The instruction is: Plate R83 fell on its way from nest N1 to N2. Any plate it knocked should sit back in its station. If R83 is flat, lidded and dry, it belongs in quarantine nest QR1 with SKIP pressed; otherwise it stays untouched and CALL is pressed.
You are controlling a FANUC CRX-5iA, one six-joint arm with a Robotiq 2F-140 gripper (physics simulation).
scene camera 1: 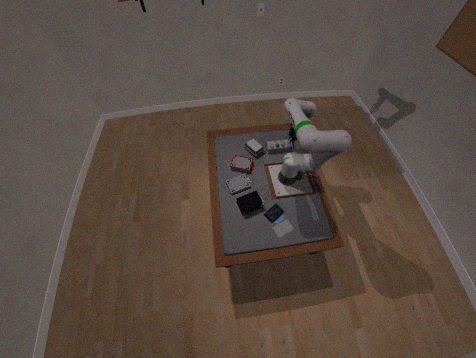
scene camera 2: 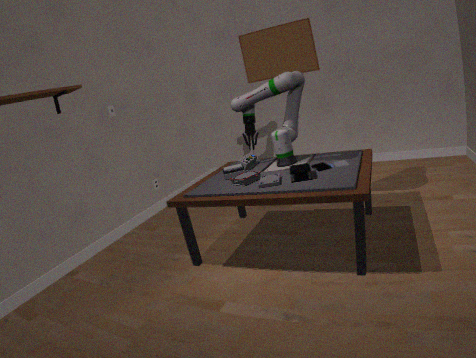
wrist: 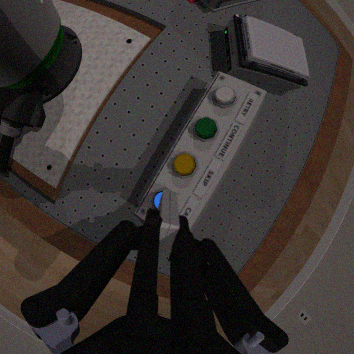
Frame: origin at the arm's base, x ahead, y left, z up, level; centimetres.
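Seen in the pictures: gripper, between the fingertips: (scene camera 1: 288,143) (scene camera 2: 252,154) (wrist: 165,202); arm's base, origin of its link: (scene camera 1: 287,177) (scene camera 2: 287,163) (wrist: 42,63).
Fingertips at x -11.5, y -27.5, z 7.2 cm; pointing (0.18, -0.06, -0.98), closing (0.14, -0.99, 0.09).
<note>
Offsets run from my fingertips to a thing's top centre. "*": to the spot under its first point.
My gripper (scene camera 2: 251,148) (wrist: 165,202) is shut and empty, its tips over the CALL end of the button box @(dx +7.0, dy -2.9, dz +1.2 cm) (scene camera 1: 279,145) (scene camera 2: 248,162) (wrist: 204,176). In the wrist view the blue button @(dx -0.2, dy +0.0, dz +0.0 cm) (wrist: 158,200) looks bright and is partly hidden by the tips; whether they touch it is unclear. The yellow SKIP button @(dx +4.8, dy -0.4, dz +0.2 cm) (wrist: 184,164) stands beside it. A red-edged nest @(dx +43.6, dy +5.9, dz -2.6 cm) (scene camera 1: 242,164) (scene camera 2: 244,178) has a pale top. A grey nest or plate @(dx +51.4, dy +22.8, dz -4.4 cm) (scene camera 1: 238,184) (scene camera 2: 270,180) lies next to it. Labels R83, N1, N2 and QR1 are not readable.
A white-topped unit @(dx +28.6, dy -6.9, dz -0.3 cm) (scene camera 1: 254,145) (scene camera 2: 233,169) (wrist: 276,47) stands beyond the RETRY end. A black block @(dx +47.6, dy +41.4, dz -1.0 cm) (scene camera 1: 249,202) (scene camera 2: 302,172), a dark flat item @(dx +32.7, dy +53.0, dz -5.8 cm) (scene camera 1: 274,213) (scene camera 2: 321,166) and a pale square @(* dx +30.3, dy +65.9, dz -6.4 cm) (scene camera 1: 283,228) (scene camera 2: 341,163) are farther along. The arm stands on a pale base plate (scene camera 1: 300,190).
</note>
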